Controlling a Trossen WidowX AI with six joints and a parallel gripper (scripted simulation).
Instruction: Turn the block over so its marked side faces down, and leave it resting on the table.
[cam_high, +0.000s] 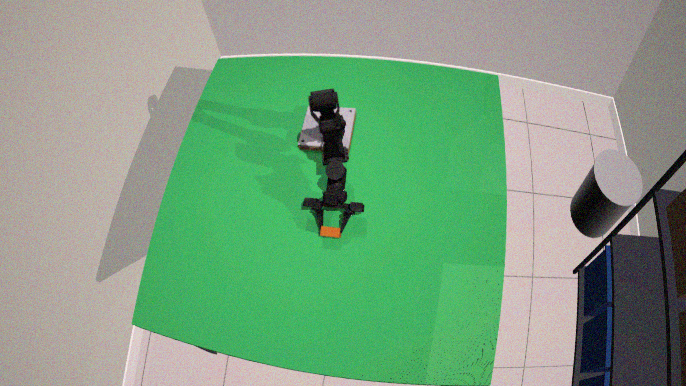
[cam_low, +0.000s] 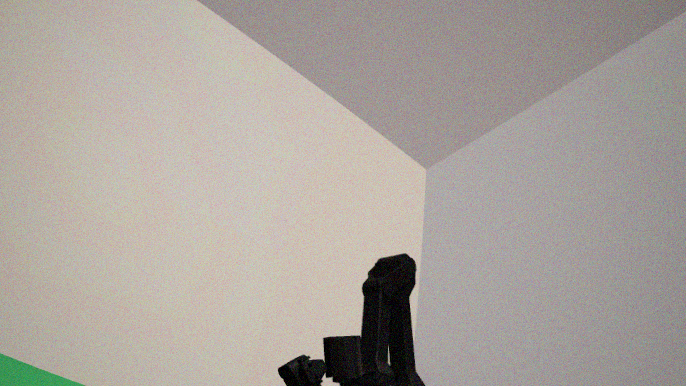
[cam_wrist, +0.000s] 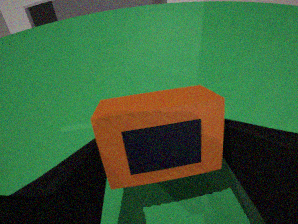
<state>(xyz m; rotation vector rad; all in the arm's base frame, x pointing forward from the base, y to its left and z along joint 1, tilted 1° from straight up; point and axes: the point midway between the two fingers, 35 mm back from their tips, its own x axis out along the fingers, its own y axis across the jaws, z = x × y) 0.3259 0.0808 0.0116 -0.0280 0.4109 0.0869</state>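
Right now the orange block is 1 cm behind my gripper tip.
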